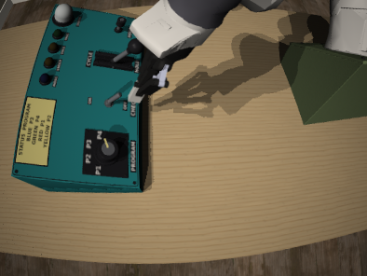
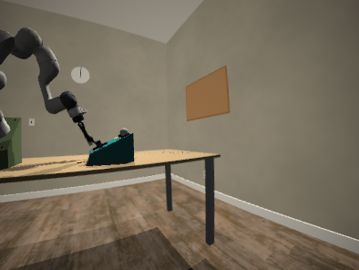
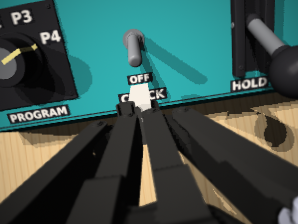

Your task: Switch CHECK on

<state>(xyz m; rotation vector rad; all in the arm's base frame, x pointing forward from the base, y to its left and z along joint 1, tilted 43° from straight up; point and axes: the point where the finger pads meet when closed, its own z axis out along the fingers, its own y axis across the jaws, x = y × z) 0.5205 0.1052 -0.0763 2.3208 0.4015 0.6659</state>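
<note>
My hand is 6 cm short of the check toggle, 2 cm above it and 1 cm to the right of it. Also, from my hand: program dial: 11 cm to the left, 6 cm ahead, 2 cm below; then mode button: 23 cm to the right, 9 cm ahead, 2 cm below; then black ball lever: 12 cm to the right, 5 cm ahead, 1 cm below.
</note>
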